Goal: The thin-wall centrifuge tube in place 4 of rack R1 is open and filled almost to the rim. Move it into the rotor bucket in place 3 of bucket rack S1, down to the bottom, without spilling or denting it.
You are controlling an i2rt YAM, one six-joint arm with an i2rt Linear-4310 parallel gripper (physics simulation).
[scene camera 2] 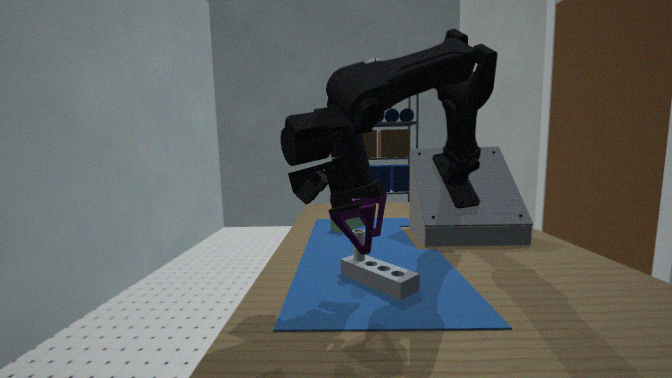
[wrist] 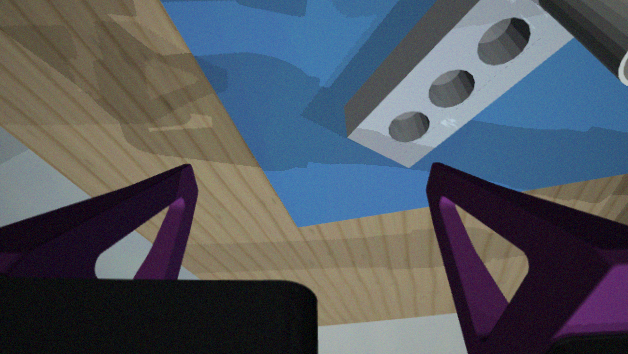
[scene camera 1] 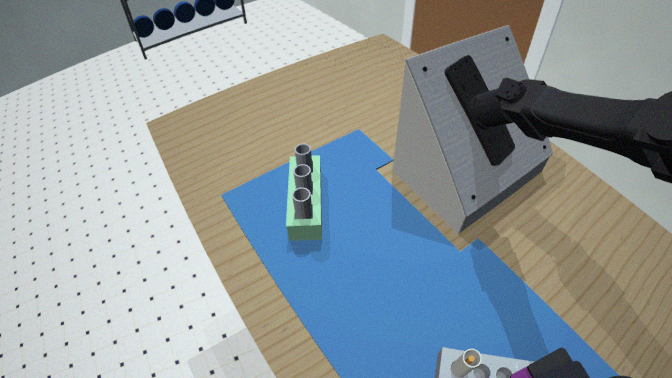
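Seen in the pictures: gripper, between the fingertips: (scene camera 2: 371, 244) (wrist: 312, 176); arm's base, origin of its link: (scene camera 2: 454, 179) (scene camera 1: 480, 111).
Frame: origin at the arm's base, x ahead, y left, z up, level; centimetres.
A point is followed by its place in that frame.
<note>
The open tube (scene camera 1: 462, 366) @(x 34.2, y 25.1, z -8.9 cm) (scene camera 2: 358, 250) (wrist: 592, 37) @(x 33.1, y 26.5, z -9.2 cm) stands upright in an end hole of the grey rack R1 (scene camera 1: 446, 356) @(x 32.9, y 22.6, z -13.7 cm) (scene camera 2: 410, 288) @(x 25.3, y 35.7, z -15.7 cm) (wrist: 485, 86) @(x 28.5, y 28.8, z -13.7 cm); orange shows inside its mouth in scene camera 1. The rack's other three holes look empty. My gripper (scene camera 2: 372, 244) @(x 32.7, y 37.7, z -6.5 cm) (wrist: 312, 176) @(x 32.7, y 37.7, z -6.5 cm) is open and empty, its purple fingers tilted, above the rack. In the wrist view the tube is beyond the right finger, outside the gap. The green rack S1 (scene camera 1: 304, 232) @(x 34.6, y -8.7, z -14.5 cm) (scene camera 2: 340, 226) holds three upright grey buckets (scene camera 1: 302, 202) @(x 33.5, y -9.7, z -7.9 cm); which place each one has, I cannot tell.
Both racks stand on the blue mat (scene camera 1: 390, 285) @(x 29.4, y 7.9, z -16.9 cm) (scene camera 2: 310, 300) @(x 43.3, y 35.3, z -17.0 cm) (wrist: 350, 192) @(x 17.8, y 39.9, z -17.0 cm) on the wooden table (scene camera 1: 240, 105) @(x 22.5, y -53.1, z -17.2 cm) (scene camera 2: 575, 300) @(x -2.2, y 40.7, z -17.3 cm). The grey sloped arm base (scene camera 1: 425, 150) @(x 11.1, y -3.0, z -5.3 cm) (scene camera 2: 470, 235) @(x 0.2, y 10.4, z -14.3 cm) stands beside the mat. A shelf (scene camera 1: 137, 37) stands far behind.
</note>
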